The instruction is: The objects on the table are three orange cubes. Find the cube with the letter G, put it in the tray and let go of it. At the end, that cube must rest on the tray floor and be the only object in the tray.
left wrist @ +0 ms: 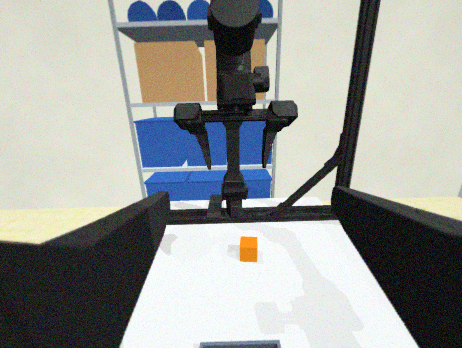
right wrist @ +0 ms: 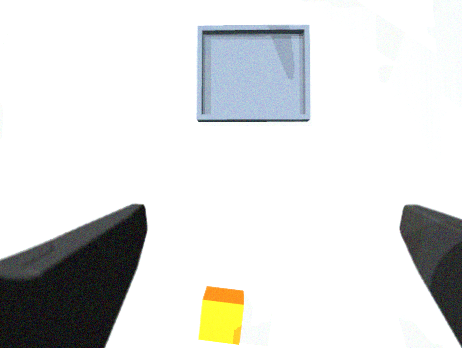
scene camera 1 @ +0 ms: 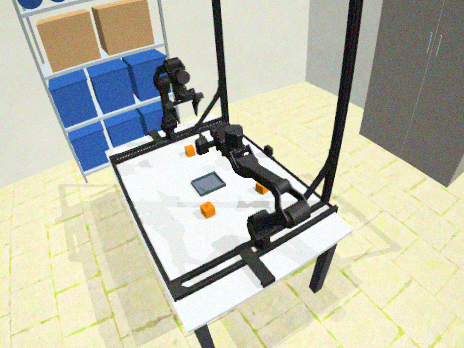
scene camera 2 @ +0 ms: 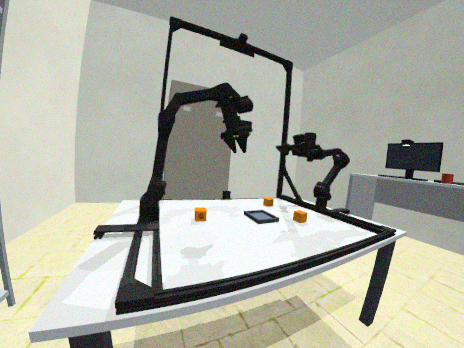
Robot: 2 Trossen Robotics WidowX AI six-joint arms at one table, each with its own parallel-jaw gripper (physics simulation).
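Where they show: left gripper, fingertip midpoint: [left wrist: 250, 196] [scene camera 2: 281, 146]; right gripper, fingertip midpoint: [left wrist: 236, 168] [right wrist: 273, 217] [scene camera 1: 187, 119] [scene camera 2: 239, 152]; left arm's base at its link origin: [scene camera 1: 261, 243] [scene camera 2: 320, 208]; right arm's base at its link origin: [left wrist: 234, 212] [scene camera 1: 171, 137] [scene camera 2: 148, 220].
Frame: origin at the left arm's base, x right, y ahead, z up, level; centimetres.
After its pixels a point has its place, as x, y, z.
The G cube [scene camera 1: 189, 150] @(2.4, 69.2, 2.2) [scene camera 2: 200, 214] @(1.1, 71.8, 1.1) [left wrist: 248, 249] @(3.0, 69.0, 2.0) [right wrist: 221, 317] @(3.2, 70.7, 2.6) is orange and stands on the table near the right arm; its dark letter shows in scene camera 2. A second orange cube [scene camera 1: 207, 210] @(-9.8, 24.6, 2.5) [scene camera 2: 300, 216] @(-10.8, 28.7, 1.2) and a third [scene camera 1: 262, 188] @(16.8, 23.1, 1.9) [scene camera 2: 268, 201] @(16.2, 27.2, 1.3) show no readable letter. The grey-blue tray [scene camera 1: 212, 190] @(-0.8, 37.6, -1.0) [scene camera 2: 251, 219] @(-1.3, 48.9, -1.8) [left wrist: 240, 344] @(-0.2, 48.3, -0.2) [right wrist: 253, 118] @(-0.3, 48.7, -0.1) lies mid-table and holds no cube. My right gripper [scene camera 1: 187, 116] @(0.1, 56.9, 27.3) [scene camera 2: 239, 150] @(0.1, 56.9, 27.3) [right wrist: 273, 217] @(0.1, 56.9, 27.3) is open and empty, pointing down high above the table. My left gripper [scene camera 2: 281, 148] @(0.0, 35.0, 32.6) is open and empty, raised and roughly level.
A black frame rail [scene camera 1: 140, 227] @(-37.3, 33.8, -0.1) [scene camera 2: 260, 277] @(-38.0, 68.3, -0.1) borders the white table. Gantry posts [scene camera 1: 220, 65] @(35.1, 88.0, 36.6) [scene camera 2: 286, 130] @(34.1, 3.2, 49.3) rise at one long side. The left arm [scene camera 1: 265, 177] @(-1.5, -3.3, 35.6) reaches over the table beside the third cube. A shelf unit with blue bins [scene camera 1: 70, 100] stands behind the right arm.
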